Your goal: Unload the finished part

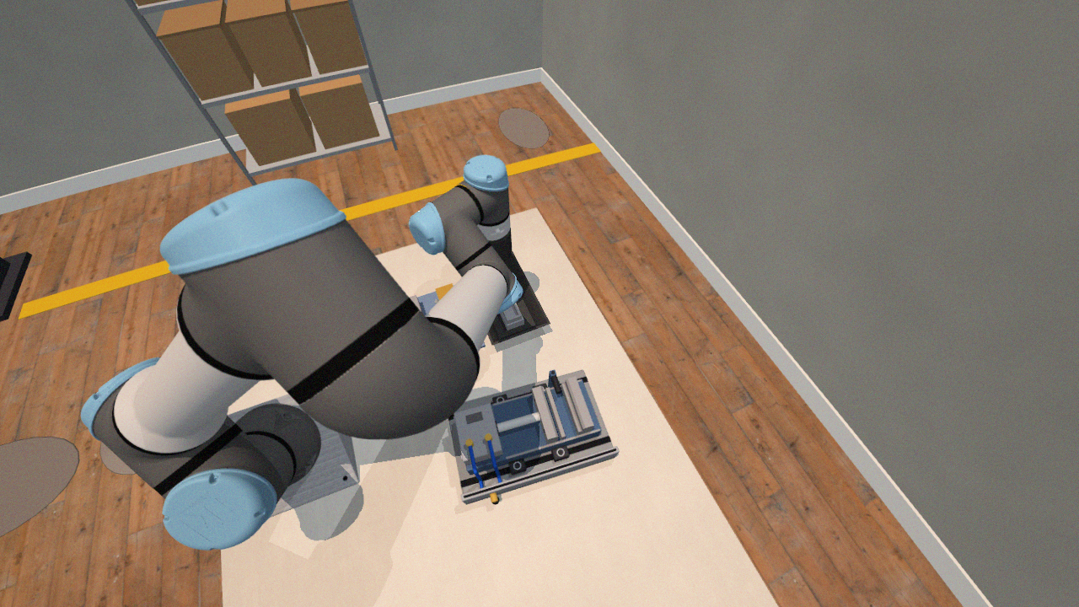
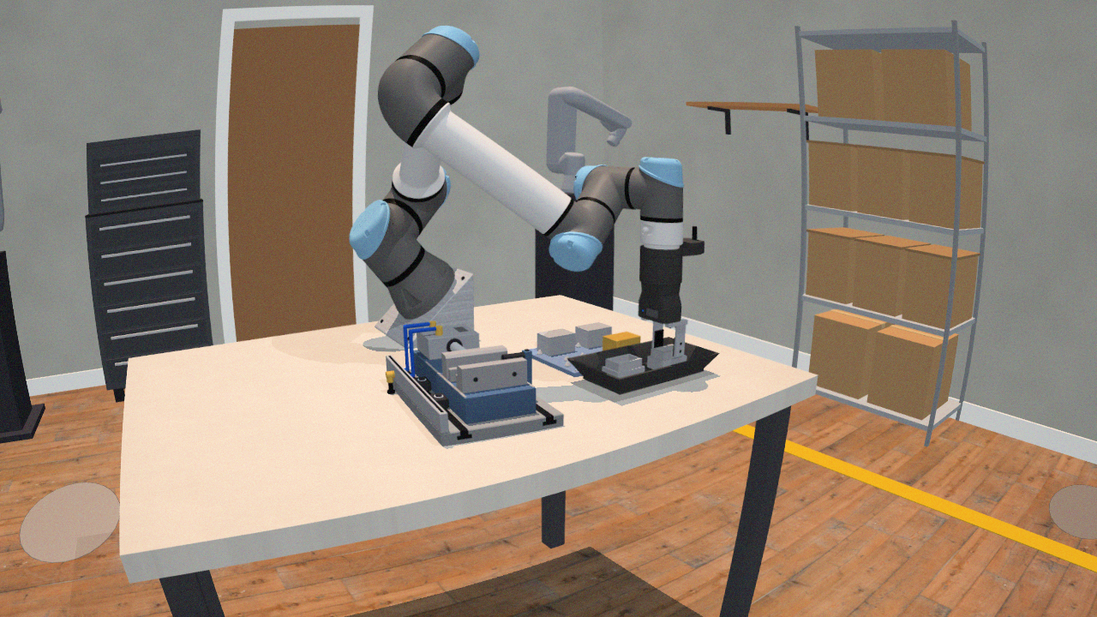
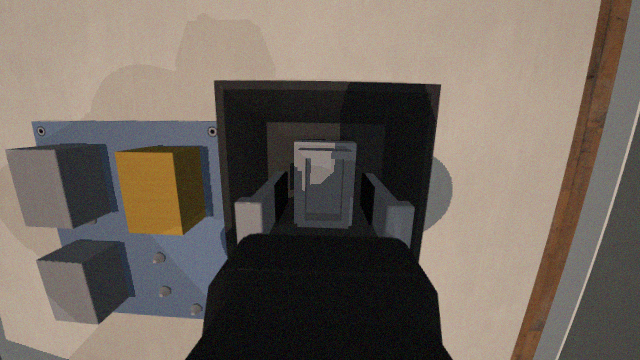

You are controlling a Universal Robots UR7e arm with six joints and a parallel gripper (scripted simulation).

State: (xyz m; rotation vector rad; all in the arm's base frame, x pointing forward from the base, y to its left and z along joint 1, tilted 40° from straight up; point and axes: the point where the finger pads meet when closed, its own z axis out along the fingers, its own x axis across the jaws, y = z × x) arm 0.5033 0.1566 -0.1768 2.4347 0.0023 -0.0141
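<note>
Now: hand 12 cm past the yellow block, 3 cm above it and 1 cm to the left of it. From my hand the other things lie so: grey actuator box: 35 cm to the right, 16 cm behind, 2 cm above.
</note>
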